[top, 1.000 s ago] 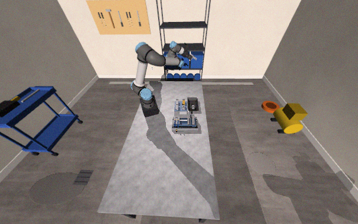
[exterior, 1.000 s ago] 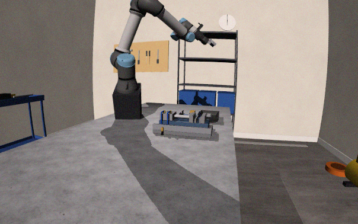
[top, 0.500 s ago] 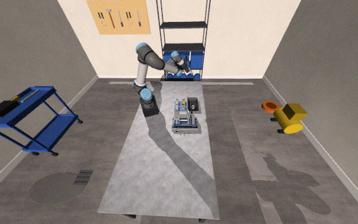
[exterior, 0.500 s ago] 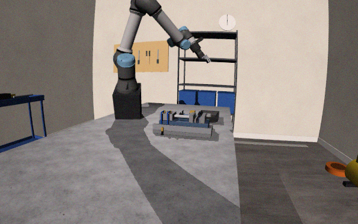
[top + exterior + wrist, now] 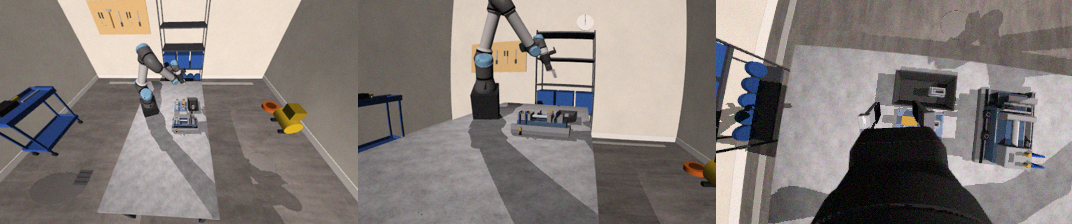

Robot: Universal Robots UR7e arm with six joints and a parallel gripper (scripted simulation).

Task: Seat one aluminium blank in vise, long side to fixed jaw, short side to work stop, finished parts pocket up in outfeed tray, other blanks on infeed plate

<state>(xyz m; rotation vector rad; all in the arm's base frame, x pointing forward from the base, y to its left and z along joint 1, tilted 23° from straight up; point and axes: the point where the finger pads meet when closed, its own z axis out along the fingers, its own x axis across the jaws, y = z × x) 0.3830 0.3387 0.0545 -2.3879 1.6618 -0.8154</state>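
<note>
Right now the brass blank is 28 cm below my hand, 5 cm to the right of it and 1 cm behind it. From my hand the other things lie so: vise (41 cm to the right, 27 cm below, 3 cm ahead).
</note>
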